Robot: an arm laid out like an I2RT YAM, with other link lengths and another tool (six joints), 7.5 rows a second.
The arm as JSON. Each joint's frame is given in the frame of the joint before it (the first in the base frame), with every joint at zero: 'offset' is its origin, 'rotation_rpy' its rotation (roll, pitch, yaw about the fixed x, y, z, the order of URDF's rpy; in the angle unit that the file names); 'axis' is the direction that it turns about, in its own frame. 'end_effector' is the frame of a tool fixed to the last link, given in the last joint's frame.
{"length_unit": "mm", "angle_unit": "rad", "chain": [
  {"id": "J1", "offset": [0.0, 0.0, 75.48], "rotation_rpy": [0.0, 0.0, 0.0], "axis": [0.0, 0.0, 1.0]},
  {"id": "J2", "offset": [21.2, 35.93, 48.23], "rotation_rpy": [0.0, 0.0, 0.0], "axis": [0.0, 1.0, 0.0]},
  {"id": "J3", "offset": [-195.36, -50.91, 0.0], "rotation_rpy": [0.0, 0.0, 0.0], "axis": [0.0, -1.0, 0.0]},
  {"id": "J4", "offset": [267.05, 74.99, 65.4], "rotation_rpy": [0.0, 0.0, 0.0], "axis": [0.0, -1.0, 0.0]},
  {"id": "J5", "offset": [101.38, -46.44, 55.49], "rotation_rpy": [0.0, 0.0, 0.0], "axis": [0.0, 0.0, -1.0]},
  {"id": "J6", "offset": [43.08, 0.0, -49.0], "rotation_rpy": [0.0, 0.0, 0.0], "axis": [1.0, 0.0, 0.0]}
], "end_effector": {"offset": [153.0, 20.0, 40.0], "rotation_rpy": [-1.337, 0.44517, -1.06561]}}
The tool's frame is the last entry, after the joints.
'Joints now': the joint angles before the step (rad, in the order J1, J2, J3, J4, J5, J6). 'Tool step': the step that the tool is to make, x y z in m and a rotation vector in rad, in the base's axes. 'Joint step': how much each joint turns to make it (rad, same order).
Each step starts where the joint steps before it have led.
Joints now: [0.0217 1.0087 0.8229 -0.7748 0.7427 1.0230]
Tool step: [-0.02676 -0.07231 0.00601 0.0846 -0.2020 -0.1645]
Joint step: [-0.2570 -0.1816 -0.1600 0.1712 -0.1395 -0.0013]
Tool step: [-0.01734 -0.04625 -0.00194 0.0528 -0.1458 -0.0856]
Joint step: [-0.1846 -0.0724 -0.0982 0.1417 -0.1379 0.0107]
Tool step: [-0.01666 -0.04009 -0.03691 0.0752 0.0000 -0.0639]
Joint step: [-0.1567 0.0993 -0.0292 0.0950 -0.1137 -0.0061]
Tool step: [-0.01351 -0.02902 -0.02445 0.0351 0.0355 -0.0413]
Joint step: [-0.0996 0.1183 0.0198 0.0600 -0.0493 -0.0337]
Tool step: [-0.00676 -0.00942 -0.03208 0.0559 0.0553 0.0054]
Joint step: [-0.0493 0.1044 0.0138 0.0216 -0.0446 -0.0338]
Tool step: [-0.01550 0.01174 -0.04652 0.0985 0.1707 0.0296]
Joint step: [-0.0046 0.1118 0.0445 -0.1118 0.0092 -0.0536]
